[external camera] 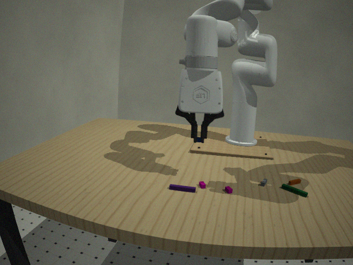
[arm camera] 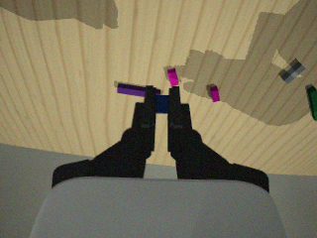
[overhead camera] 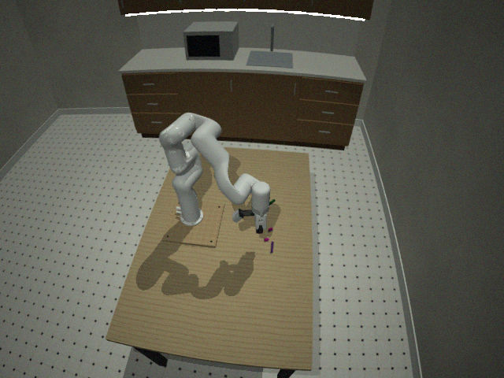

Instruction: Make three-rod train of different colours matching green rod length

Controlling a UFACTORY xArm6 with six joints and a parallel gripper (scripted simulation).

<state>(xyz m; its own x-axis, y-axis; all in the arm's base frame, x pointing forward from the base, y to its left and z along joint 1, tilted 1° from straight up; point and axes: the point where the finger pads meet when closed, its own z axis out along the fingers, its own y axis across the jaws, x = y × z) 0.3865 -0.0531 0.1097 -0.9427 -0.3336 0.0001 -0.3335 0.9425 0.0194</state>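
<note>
My hand is 180 mm to the right of the grey rod, 120 mm above it and 40 mm past it. From my hand the other things lie so: purple rod (120 mm below, 70 mm ahead, 10 mm to the right); then green rod (260 mm to the left, 120 mm below, 10 mm behind); then blue rod (20 mm below).
</note>
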